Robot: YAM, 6 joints.
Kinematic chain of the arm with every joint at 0, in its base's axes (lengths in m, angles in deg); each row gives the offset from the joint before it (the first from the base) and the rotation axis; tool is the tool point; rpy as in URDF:
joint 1: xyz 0 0 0.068 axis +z
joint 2: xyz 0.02 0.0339 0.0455 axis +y
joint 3: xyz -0.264 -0.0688 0 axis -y
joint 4: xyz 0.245 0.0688 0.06 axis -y
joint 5: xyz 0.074 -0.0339 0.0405 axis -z
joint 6: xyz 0.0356 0 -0.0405 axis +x
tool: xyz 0 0 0 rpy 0 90 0
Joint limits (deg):
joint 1: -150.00..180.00
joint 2: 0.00..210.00
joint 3: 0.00..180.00
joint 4: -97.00..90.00
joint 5: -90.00..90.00
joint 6: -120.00..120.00
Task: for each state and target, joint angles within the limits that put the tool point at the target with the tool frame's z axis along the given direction. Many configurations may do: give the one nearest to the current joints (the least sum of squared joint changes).
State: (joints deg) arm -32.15 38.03 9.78 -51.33 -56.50 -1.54
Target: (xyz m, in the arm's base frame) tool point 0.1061 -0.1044 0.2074 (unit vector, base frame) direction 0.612 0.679 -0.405
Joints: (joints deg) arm -56.75 75.13 42.24 -86.95 -62.16 -1.54
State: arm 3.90 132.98 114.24 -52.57 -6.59 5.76
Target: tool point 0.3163 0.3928 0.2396 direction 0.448 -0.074 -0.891
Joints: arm 52.78 147.87 154.87 -83.61 23.67 5.76
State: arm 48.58 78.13 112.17 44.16 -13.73 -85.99
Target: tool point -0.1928 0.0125 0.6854 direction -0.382 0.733 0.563
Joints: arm 4.34 66.58 156.06 30.55 -49.44 -85.99
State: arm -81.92 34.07 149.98 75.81 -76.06 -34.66
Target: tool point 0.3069 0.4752 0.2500 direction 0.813 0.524 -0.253
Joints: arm -121.33 11.14 150.21 57.14 -24.96 -34.66
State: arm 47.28 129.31 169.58 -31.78 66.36 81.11
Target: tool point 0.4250 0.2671 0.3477 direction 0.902 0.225 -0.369
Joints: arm 33.40 120.76 118.24 -20.30 17.98 81.11
